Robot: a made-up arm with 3 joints. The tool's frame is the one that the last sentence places.
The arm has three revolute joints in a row. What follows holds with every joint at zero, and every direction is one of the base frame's. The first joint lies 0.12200 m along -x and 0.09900 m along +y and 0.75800 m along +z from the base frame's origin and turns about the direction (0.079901, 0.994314, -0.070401). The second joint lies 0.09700 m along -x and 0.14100 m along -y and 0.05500 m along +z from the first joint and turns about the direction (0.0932, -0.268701, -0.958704). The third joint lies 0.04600 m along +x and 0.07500 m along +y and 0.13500 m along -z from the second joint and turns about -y. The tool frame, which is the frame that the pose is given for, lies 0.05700 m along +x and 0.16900 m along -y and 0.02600 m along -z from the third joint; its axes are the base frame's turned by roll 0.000, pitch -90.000 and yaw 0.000 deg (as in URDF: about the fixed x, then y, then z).
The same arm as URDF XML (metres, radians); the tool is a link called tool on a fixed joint. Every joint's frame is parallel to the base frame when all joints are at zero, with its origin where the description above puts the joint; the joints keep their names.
<robot name="arm">
<link name="base_link"/>
<link name="link1"/>
<link name="link2"/>
<link name="link3"/>
<link name="tool"/>
<joint name="joint 1" type="continuous"><parent link="base_link"/><child link="link1"/><origin xyz="-0.1220 0.0990 0.7580"/><axis xyz="0.079901 0.994314 -0.070401"/></joint>
<joint name="joint 2" type="continuous"><parent link="link1"/><child link="link2"/><origin xyz="-0.0970 -0.1410 0.0550"/><axis xyz="0.0932 -0.268701 -0.958704"/></joint>
<joint name="joint 3" type="continuous"><parent link="link2"/><child link="link3"/><origin xyz="0.0460 0.0750 -0.1350"/><axis xyz="0 -1 0"/></joint>
<joint name="tool_fixed" type="fixed"><parent link="link3"/><child link="tool"/><origin xyz="0.0570 -0.1690 -0.0260" rpy="0.0000 -1.5708 0.0000"/></joint>
</robot>

